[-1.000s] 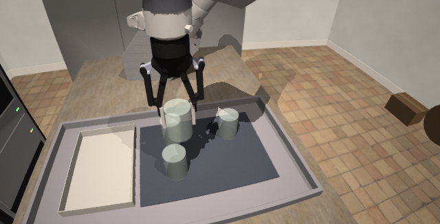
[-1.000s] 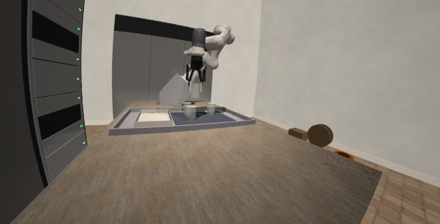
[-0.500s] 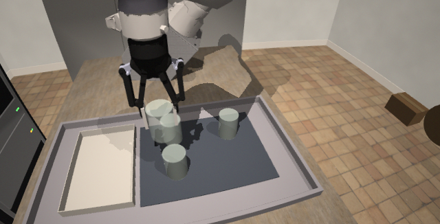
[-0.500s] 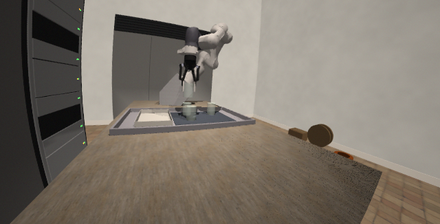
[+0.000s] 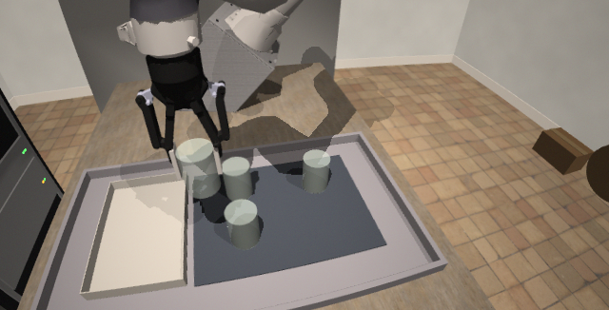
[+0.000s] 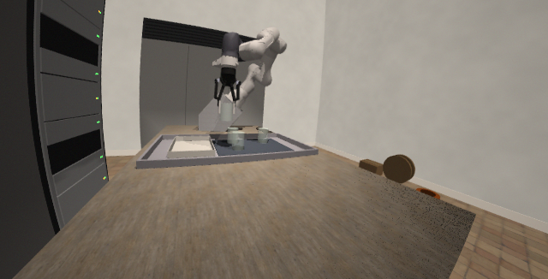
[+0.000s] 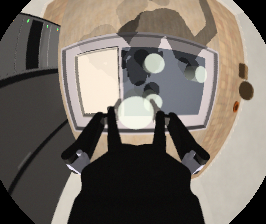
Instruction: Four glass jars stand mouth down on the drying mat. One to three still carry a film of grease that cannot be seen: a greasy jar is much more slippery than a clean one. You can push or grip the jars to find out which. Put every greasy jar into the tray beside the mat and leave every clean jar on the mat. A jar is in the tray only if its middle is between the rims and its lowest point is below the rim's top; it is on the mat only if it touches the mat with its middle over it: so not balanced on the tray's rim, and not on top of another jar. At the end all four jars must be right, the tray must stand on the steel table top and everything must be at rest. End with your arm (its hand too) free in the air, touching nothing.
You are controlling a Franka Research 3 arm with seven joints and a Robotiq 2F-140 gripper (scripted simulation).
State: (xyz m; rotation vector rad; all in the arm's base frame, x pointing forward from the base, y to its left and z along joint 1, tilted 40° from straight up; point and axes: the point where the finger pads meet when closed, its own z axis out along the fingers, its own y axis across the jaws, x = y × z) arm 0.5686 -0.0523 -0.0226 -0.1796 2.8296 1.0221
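The cream tray lies 210 mm below my hand and 170 mm to the right of it. Round my hand: dark drying mat 210 mm below, 150 mm to the left, 60 mm behind; then rimmed steel table top 220 mm below, 40 mm to the left, 20 mm behind.
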